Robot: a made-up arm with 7 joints.
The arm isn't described. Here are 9 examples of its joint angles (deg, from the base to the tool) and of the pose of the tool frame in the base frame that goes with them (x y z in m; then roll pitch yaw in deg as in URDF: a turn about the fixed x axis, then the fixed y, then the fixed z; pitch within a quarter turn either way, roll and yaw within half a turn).
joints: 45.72 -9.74 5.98 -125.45 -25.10 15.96 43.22
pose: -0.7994 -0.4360 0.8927 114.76 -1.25 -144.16
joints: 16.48 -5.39 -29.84 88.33 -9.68 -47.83 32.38
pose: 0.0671 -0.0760 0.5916 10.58 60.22 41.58
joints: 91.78 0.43 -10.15 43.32 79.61 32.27 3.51
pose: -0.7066 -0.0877 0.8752 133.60 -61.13 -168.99
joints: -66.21 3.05 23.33 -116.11 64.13 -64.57 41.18
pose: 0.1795 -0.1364 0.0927 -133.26 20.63 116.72
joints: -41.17 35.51 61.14 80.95 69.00 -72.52 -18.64
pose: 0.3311 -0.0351 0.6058 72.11 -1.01 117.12
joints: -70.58 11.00 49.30 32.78 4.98 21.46 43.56
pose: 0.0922 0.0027 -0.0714 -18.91 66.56 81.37
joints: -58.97 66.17 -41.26 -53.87 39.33 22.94 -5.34
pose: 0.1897 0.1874 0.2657 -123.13 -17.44 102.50
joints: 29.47 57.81 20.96 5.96 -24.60 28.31 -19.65
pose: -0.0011 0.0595 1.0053 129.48 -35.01 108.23
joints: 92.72 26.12 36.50 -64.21 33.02 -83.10 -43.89
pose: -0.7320 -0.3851 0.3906 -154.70 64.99 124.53
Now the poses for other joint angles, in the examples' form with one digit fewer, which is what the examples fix.
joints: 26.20 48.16 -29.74 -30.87 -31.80 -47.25 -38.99
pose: -0.181 0.053 0.889 139.3 -38.1 112.4
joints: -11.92 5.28 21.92 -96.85 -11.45 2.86 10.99
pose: -0.036 -0.199 1.094 104.8 -58.5 -146.5
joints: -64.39 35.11 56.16 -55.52 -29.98 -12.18 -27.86
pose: 0.413 -0.093 0.587 -24.0 -37.9 2.2
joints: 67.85 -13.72 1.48 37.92 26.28 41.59 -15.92
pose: -0.408 -0.278 1.055 59.9 -47.5 -135.0
